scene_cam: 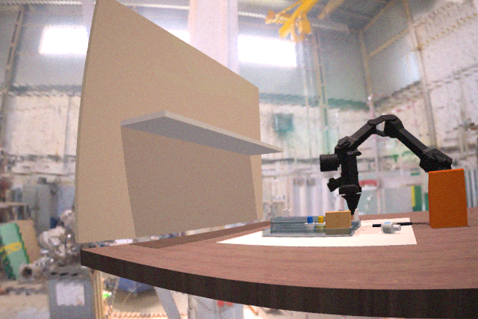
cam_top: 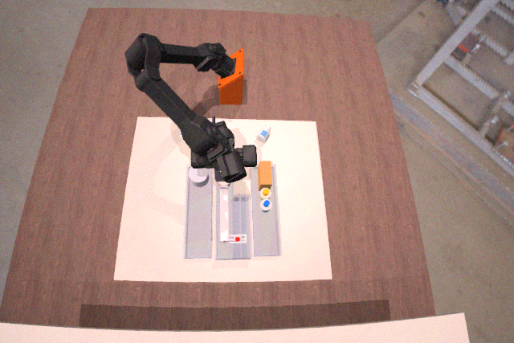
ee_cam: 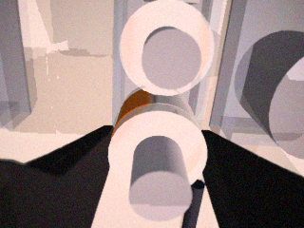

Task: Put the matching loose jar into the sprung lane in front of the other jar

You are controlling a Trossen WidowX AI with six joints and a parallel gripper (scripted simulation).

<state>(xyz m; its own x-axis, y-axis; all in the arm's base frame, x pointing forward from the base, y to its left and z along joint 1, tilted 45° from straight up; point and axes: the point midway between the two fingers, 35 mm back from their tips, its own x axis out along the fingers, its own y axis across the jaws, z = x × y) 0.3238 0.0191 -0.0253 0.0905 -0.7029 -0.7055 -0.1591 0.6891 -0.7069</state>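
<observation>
Now: gripper tip 1 cm short of the orange box, 13 cm to the right of it and 1 cm above it. Round my gripper tip: sprung lane (15 cm ahead, 5 cm to the left, 3 cm below); then red dot (22 cm ahead, 7 cm to the left, 2 cm above).
</observation>
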